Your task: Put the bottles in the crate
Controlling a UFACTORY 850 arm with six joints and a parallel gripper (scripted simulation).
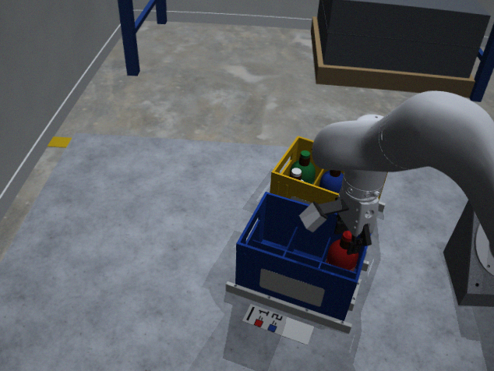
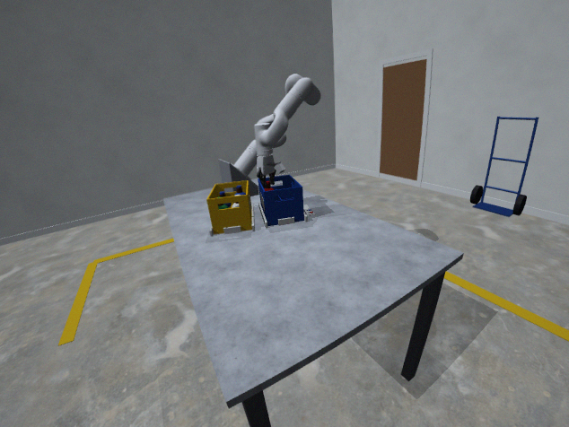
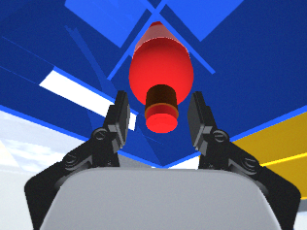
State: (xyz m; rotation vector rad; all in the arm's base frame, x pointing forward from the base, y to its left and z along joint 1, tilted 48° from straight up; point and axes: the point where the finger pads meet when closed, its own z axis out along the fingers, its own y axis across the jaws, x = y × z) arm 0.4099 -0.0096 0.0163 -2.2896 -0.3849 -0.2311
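Right now my hand is 7 cm above the red-label bottle. Also, from my hand: blue crate 10 cm ahead, 7 cm below, 1 cm to the left; pick list 15 cm below, 15 cm ahead, 14 cm to the left; yellow crate 23 cm to the right, 7 cm below, 1 cm ahead.
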